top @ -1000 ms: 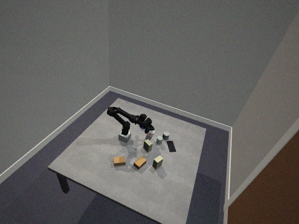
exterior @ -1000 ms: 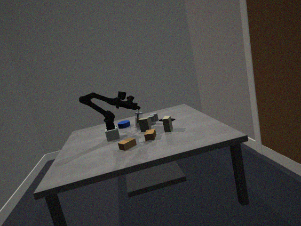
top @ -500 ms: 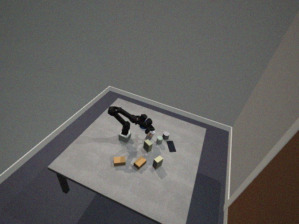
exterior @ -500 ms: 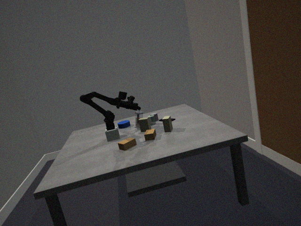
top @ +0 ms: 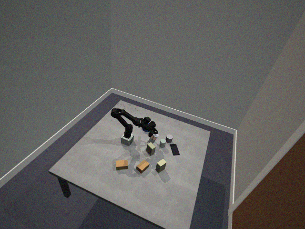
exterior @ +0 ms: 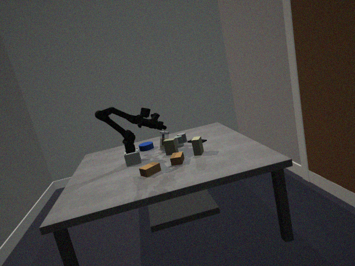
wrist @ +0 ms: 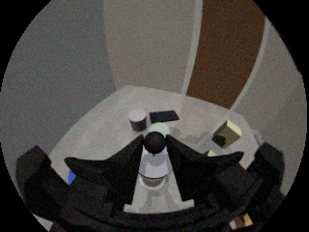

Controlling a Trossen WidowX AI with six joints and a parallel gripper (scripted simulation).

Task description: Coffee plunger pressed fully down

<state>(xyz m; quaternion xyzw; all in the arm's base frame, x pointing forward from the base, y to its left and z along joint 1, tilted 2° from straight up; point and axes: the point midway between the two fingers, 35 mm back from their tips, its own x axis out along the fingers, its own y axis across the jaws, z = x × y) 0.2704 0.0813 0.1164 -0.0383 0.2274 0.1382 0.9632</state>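
Now: gripper tip 30 mm past the coffee press, 10 mm to the right of it and 90 mm above it. From my gripper tip the other things lie so: blue disc (160 mm behind, 200 mm to the left, 160 mm below); black flat plate (230 mm ahead, 170 mm below).
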